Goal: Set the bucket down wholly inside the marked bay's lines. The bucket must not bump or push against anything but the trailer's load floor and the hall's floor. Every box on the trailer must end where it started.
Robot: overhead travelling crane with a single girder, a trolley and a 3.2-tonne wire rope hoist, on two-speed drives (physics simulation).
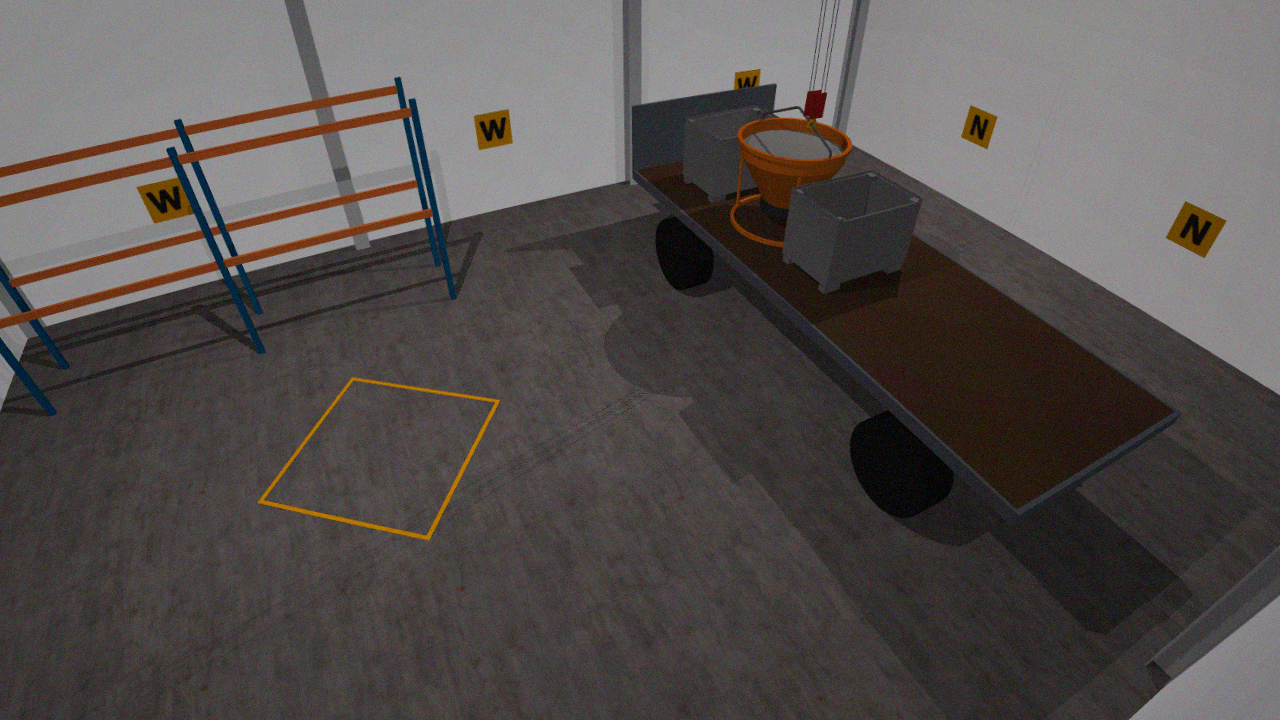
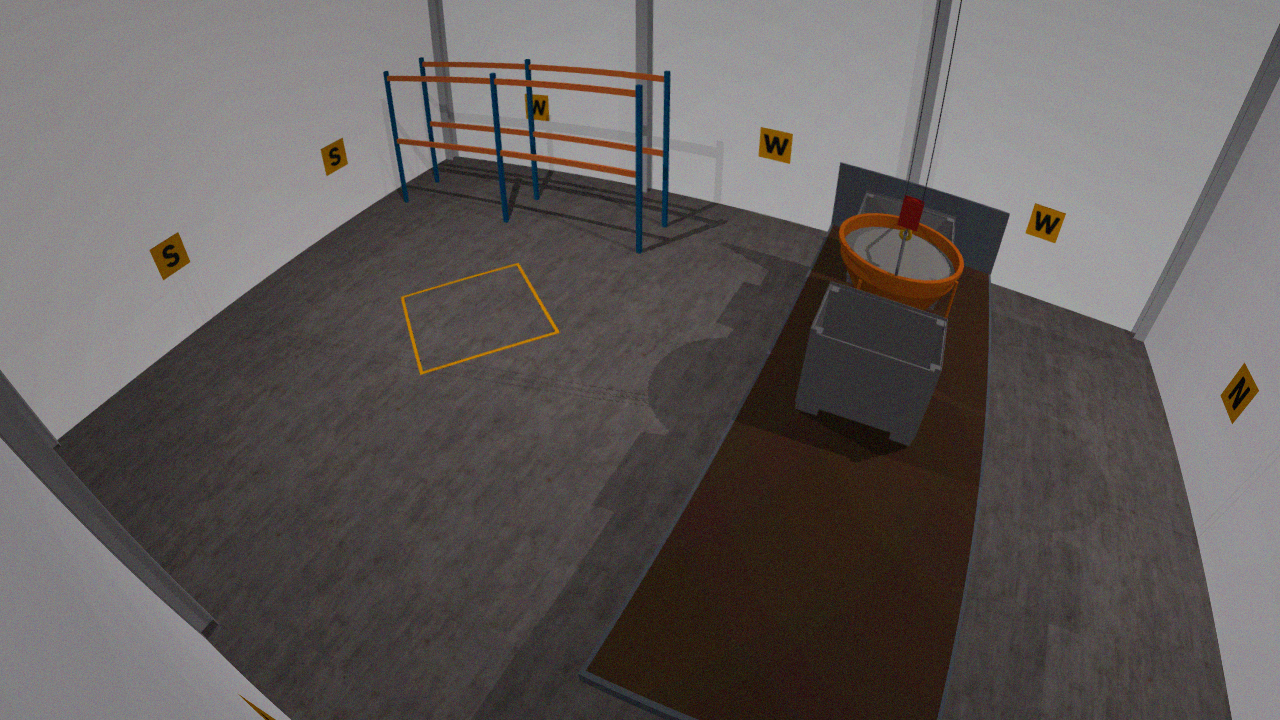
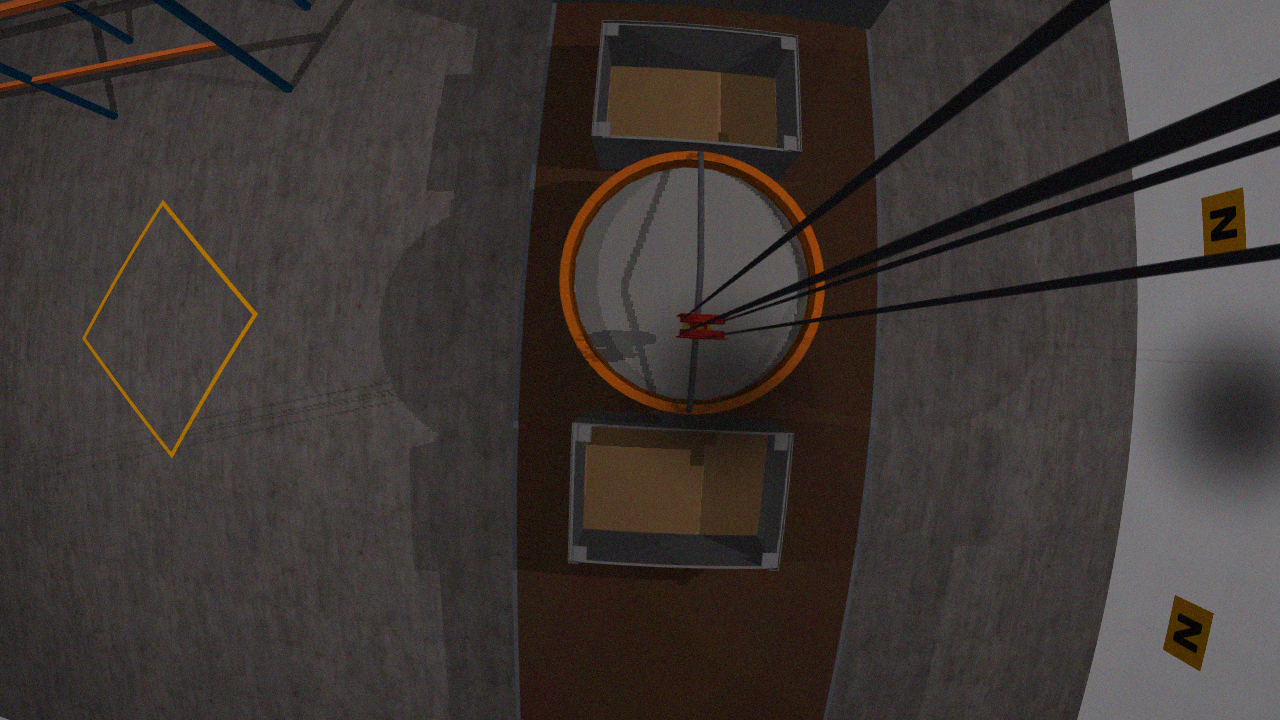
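Observation:
The orange bucket (image 1: 792, 165) (image 2: 899, 286) (image 3: 572, 277) stands upright on the trailer's load floor (image 1: 993, 358) (image 2: 787, 573) (image 3: 680, 644), between two grey boxes. The near box (image 1: 850, 228) (image 2: 872, 367) (image 3: 680, 546) and the far box (image 1: 716, 152) (image 3: 696, 143) stand close to it. My hook (image 1: 810, 124) (image 2: 904, 235) (image 3: 693, 327), under its red block, is at the bucket's grey bail, off its peak on the near box's side. Whether it has caught the bail cannot be made out. The marked bay (image 1: 425, 391) (image 2: 489, 352) (image 3: 213, 384) is a yellow outline on the floor.
A blue and orange rack (image 1: 235, 304) (image 2: 639, 170) (image 3: 237, 44) stands beyond the bay by the W wall. A grey headboard (image 1: 657, 134) (image 2: 980, 228) closes the trailer's far end. The N wall runs along the trailer's other side.

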